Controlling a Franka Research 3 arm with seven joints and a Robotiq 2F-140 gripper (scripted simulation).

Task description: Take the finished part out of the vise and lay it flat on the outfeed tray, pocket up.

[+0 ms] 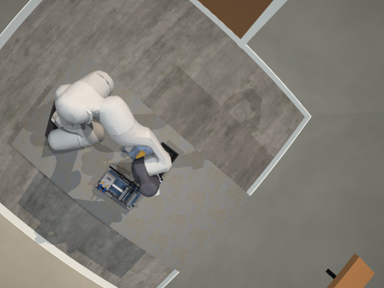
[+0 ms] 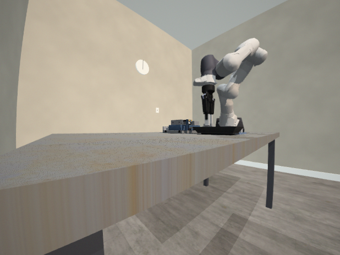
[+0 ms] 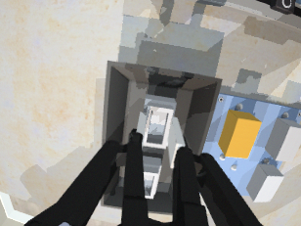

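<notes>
My hand is 12 cm past the orange block, 1 cm to the left of it and 6 cm above it. The rest, counted from my hand: blue vise: 6 cm behind, 26 cm to the right, 4 cm below; blue fixture plate: 17 cm behind, 2 cm to the left, 8 cm below.
</notes>
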